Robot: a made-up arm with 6 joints. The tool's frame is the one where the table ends. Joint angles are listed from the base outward.
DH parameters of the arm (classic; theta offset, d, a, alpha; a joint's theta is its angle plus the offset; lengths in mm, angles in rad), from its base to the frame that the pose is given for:
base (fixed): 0 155 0 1.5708
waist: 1.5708 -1 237 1.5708
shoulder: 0 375 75 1.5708
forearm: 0 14 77 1.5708
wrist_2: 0 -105 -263 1.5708
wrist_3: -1.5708 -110 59 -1.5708
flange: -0.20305 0 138.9 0
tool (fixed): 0.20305 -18 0 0
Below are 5 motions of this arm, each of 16 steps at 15 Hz.
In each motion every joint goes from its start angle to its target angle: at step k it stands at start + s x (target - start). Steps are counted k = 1, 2, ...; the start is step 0. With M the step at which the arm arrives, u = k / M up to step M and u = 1 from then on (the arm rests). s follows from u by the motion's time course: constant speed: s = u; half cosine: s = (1 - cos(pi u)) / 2; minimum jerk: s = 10 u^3 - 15 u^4 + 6 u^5.
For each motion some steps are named. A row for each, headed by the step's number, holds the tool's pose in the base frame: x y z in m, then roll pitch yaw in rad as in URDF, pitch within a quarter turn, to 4 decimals.
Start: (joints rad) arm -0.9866 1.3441 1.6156 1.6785 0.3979 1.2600
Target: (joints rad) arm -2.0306 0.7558 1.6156 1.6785 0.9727 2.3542
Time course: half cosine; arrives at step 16
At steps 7, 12, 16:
7: 0.0116 -0.0295 -0.0690 -0.8460 -1.2321 -2.4419
12: -0.0727 -0.1576 -0.0743 -1.9833 -0.8437 -1.4249
16: -0.1014 -0.1939 -0.0774 -2.1314 -0.6697 -1.3770

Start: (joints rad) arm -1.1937 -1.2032 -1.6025 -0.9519 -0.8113 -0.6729
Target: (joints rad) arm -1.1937 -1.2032 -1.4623 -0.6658 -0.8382 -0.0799
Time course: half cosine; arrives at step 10
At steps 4, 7, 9, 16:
4: 0.2284 0.3792 -0.3411 0.2492 0.7934 1.1024
7: 0.2432 0.3769 -0.3804 0.3268 0.7873 1.3093
9: 0.2485 0.3730 -0.3955 0.3627 0.7872 1.3968
16: 0.2492 0.3723 -0.3975 0.3678 0.7873 1.4088

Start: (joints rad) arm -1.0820 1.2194 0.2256 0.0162 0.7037 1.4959
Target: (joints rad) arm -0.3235 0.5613 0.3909 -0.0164 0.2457 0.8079
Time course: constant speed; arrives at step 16
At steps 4, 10, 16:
4: 0.6510 0.2215 -0.0211 0.9445 -0.3819 0.4674
10: 0.6394 0.2606 0.0849 0.8807 -0.2726 0.6343
16: 0.6043 0.2703 0.1605 0.7346 -0.0732 0.7191

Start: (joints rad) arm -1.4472 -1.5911 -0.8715 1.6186 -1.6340 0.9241
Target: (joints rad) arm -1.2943 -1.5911 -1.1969 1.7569 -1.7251 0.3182
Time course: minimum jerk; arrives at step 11
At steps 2, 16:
2: 0.7181 0.0811 -0.2543 -2.3374 0.4774 -0.5859
16: 0.7627 0.1519 -0.0038 -1.8666 -0.2014 -0.1690

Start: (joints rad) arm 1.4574 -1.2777 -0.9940 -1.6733 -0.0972 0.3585
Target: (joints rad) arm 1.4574 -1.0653 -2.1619 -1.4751 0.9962 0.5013
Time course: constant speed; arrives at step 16
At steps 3, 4, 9, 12, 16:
3: -0.0991 0.5009 0.4342 -1.4459 -0.0276 2.0278
4: -0.1156 0.4885 0.4120 -1.4721 0.0469 2.1083
9: -0.1752 0.3911 0.3111 -1.4619 0.4195 2.5509
12: -0.1874 0.3102 0.2684 -1.3193 0.6007 2.8957
16: -0.1737 0.1917 0.2455 -0.9651 0.6993 -2.8035

